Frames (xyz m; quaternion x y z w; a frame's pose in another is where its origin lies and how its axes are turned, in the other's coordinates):
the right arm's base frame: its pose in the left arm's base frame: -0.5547 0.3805 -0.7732 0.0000 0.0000 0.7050 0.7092
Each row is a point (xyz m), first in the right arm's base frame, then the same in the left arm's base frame.
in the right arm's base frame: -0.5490 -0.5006 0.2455
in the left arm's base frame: -0.0574 -0.1715 -0.5277
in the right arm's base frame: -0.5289 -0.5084 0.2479
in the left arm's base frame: -0.0495 -0.1514 -0.5253
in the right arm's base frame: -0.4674 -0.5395 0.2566
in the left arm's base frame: -0.0180 -0.0901 -0.5166
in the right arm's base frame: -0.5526 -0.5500 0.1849
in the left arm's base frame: -0.0080 -0.1754 -0.5883
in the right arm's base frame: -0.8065 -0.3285 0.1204
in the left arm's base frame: -0.2310 -0.4279 -0.6528
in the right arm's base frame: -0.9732 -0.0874 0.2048
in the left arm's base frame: -0.4731 -0.5932 -0.5684
